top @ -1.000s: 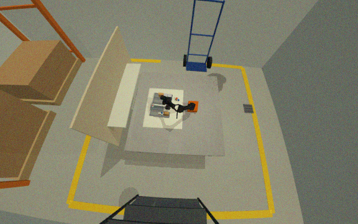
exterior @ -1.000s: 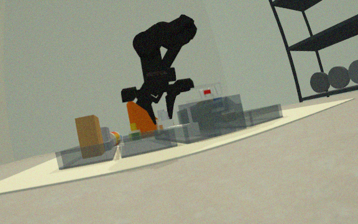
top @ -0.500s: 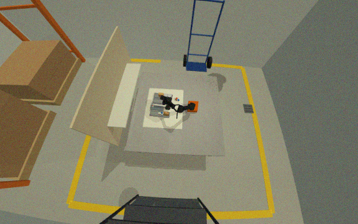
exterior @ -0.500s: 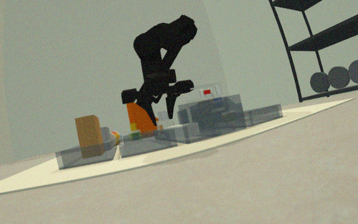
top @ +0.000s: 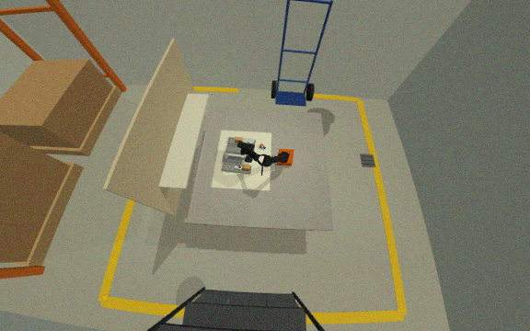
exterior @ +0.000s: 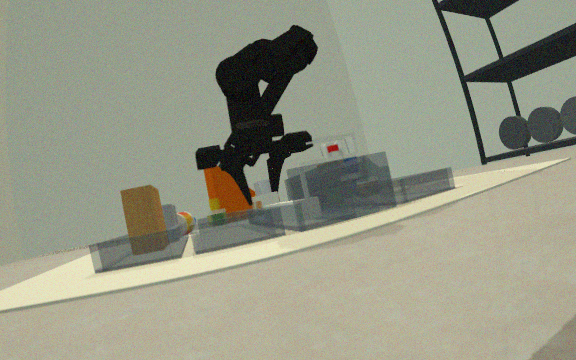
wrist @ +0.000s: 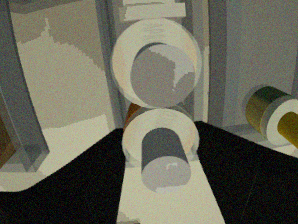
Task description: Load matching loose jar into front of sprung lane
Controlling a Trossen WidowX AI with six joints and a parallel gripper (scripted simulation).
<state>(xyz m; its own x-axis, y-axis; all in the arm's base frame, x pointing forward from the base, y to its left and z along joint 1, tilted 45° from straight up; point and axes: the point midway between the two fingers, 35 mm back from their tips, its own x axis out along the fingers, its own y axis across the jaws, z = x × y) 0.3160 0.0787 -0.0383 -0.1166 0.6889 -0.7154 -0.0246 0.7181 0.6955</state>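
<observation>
The grey housing is 140 mm ahead of my gripper tip, 30 mm to the left of it and 10 mm below it.
</observation>
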